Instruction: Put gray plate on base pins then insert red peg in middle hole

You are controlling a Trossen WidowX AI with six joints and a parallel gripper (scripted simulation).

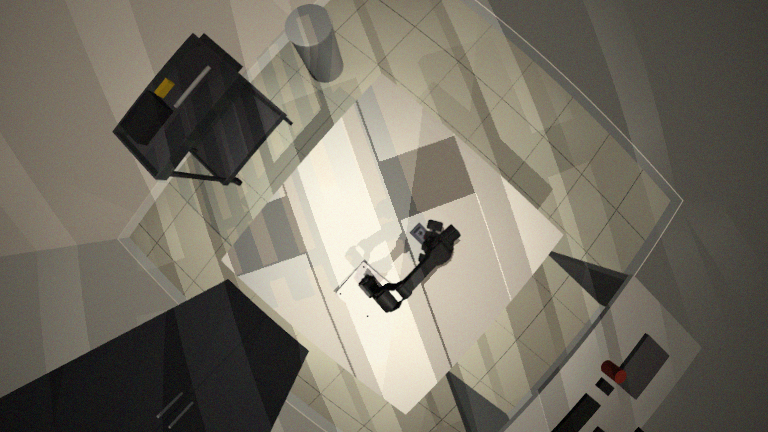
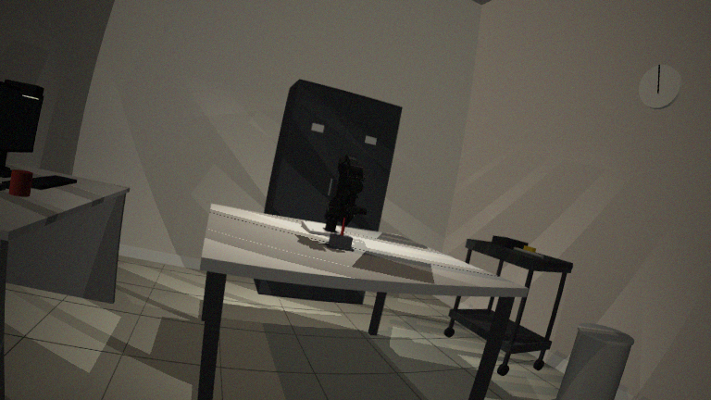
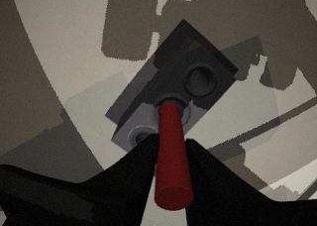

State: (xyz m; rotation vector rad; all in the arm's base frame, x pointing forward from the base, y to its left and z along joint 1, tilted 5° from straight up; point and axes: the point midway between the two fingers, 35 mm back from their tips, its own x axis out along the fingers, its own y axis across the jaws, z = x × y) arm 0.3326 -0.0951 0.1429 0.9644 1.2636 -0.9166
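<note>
My gripper tip is now right at the red peg. From my gripper tip the other things lie so: gray plate: 6 cm below; then dark base: 9 cm below.
</note>
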